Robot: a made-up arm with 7 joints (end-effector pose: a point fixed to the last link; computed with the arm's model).
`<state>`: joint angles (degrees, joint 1 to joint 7).
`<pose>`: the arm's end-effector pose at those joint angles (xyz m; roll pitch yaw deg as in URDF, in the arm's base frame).
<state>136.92 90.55 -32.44 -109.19 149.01 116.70 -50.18</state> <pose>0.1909 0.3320 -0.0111 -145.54 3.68 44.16</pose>
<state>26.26 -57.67 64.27 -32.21 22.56 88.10 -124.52</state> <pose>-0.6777 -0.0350 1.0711 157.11 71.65 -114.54</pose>
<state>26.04 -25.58 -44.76 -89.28 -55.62 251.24 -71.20</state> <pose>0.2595 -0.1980 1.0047 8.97 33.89 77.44</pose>
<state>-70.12 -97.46 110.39 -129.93 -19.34 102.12 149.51</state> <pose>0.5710 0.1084 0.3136 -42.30 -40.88 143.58</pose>
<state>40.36 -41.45 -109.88 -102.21 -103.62 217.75 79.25</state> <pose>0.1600 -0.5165 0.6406 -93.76 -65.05 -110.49</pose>
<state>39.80 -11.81 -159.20 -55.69 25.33 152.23 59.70</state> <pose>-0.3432 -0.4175 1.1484 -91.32 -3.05 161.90</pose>
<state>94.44 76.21 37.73 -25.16 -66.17 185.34 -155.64</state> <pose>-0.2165 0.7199 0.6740 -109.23 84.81 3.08</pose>
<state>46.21 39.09 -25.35 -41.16 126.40 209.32 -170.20</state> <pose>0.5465 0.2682 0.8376 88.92 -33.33 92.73</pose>
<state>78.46 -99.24 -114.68 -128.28 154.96 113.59 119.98</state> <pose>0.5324 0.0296 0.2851 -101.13 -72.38 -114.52</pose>
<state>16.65 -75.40 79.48 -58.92 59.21 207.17 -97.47</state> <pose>-0.6211 0.1632 0.8275 42.61 27.51 -147.55</pose>
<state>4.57 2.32 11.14 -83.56 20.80 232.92 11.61</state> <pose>0.4513 0.0970 0.9618 -30.10 -24.80 -138.07</pose>
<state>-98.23 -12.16 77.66 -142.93 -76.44 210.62 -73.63</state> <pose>0.4343 -0.0666 0.4833 143.00 32.30 134.06</pose>
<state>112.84 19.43 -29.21 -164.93 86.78 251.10 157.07</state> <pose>0.0871 0.2099 0.3440 -111.59 62.84 -111.94</pose>
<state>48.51 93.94 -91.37 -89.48 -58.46 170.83 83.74</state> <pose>0.7000 -0.0828 0.4119 79.84 -21.42 48.58</pose>
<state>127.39 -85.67 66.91 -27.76 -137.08 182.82 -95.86</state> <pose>0.1946 -0.7108 0.6079 -54.09 -67.00 154.80</pose>
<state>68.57 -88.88 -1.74 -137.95 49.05 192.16 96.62</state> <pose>0.0994 -0.0284 1.0354 -18.90 38.58 24.11</pose>
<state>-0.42 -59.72 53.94 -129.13 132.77 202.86 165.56</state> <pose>0.1888 0.3011 0.7862 85.18 14.23 104.43</pose>
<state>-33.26 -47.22 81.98 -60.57 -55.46 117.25 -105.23</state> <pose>-0.1022 0.6872 0.9915 1.07 63.05 5.06</pose>
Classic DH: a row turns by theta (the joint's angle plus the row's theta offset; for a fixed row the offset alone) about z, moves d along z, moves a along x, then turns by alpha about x. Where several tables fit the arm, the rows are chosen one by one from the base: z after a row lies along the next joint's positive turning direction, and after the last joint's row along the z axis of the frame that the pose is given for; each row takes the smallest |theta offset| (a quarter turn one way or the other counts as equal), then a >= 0, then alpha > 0; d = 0 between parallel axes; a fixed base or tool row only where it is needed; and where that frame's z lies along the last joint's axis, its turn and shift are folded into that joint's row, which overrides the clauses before.
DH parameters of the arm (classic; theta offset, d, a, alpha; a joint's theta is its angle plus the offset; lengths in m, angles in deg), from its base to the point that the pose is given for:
joint 1: 0 0.5255 0 -90
joint 2: 0 0 0 90
joint 3: 0 0.2339 0.0534 90
joint 4: 0 0 -0.1088 -90
joint 5: 0 0.5063 0 90
joint 6: 0 0 0.1183 90
joint 7: 0 0 0 0

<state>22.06 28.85 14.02 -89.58 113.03 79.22 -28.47</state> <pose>0.6180 0.4482 0.5236 -57.97 -2.26 32.10</pose>
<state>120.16 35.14 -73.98 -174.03 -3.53 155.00 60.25</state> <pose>0.3156 0.0768 0.2273 136.95 -14.68 -10.61</pose>
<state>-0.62 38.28 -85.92 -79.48 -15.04 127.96 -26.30</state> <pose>0.3641 -0.6113 0.8947 113.97 -2.49 -35.86</pose>
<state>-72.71 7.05 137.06 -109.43 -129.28 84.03 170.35</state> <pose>0.3093 0.5899 0.7211 -53.08 -18.59 -125.12</pose>
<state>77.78 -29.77 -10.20 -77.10 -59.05 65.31 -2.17</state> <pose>0.2159 0.2702 1.2237 139.00 -23.36 44.81</pose>
